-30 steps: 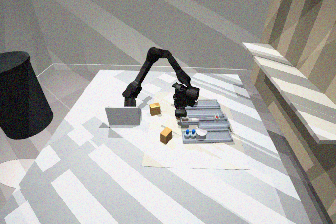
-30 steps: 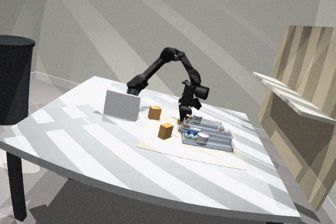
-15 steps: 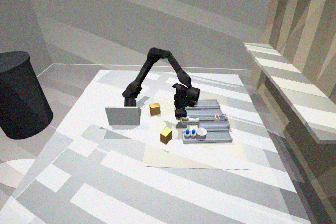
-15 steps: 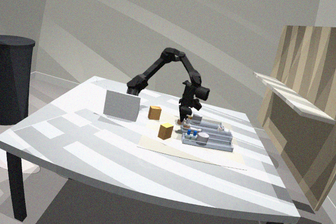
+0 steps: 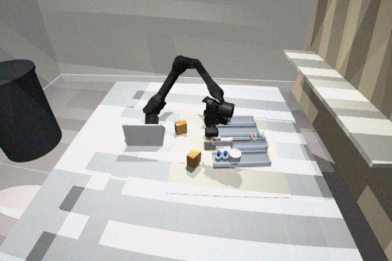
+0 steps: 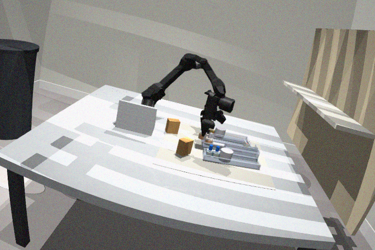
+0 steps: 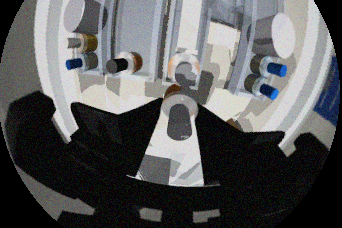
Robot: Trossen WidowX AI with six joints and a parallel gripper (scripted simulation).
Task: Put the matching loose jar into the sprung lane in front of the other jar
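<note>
My gripper tip is now 18 cm short of the grey lane rack, 4 cm to the left of it and 4 cm above it. From my gripper tip the other things lie so: shelf (54 cm ahead, 31 cm above, 8 cm to the right).
</note>
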